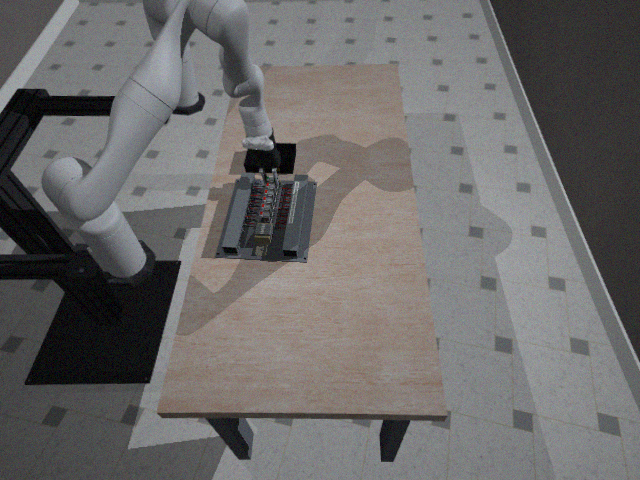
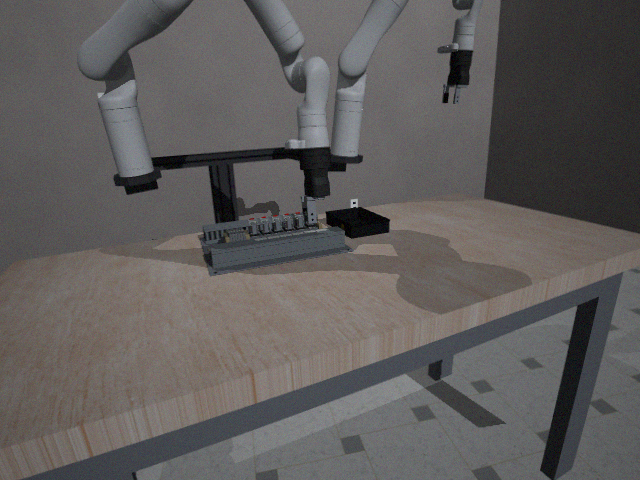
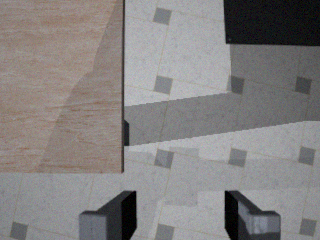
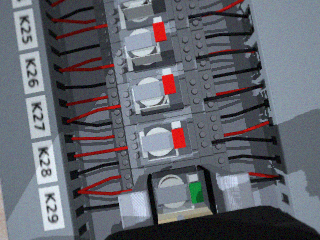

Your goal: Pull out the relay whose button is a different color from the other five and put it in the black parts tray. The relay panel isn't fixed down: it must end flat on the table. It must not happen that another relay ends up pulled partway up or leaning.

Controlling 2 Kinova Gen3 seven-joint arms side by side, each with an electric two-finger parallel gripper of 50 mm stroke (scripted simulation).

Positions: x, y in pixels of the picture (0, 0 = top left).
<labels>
left gripper: image 2; image 3; not seen in image 1 (out of frame); not seen in image 4 (out of frame)
black parts tray: image 1 287, 151; image 2 357, 222; not seen in image 3 (out of frame); not seen in image 4 (out of frame)
same spot on left gripper: (image 3: 122, 210) = (image 2: 454, 94)
</labels>
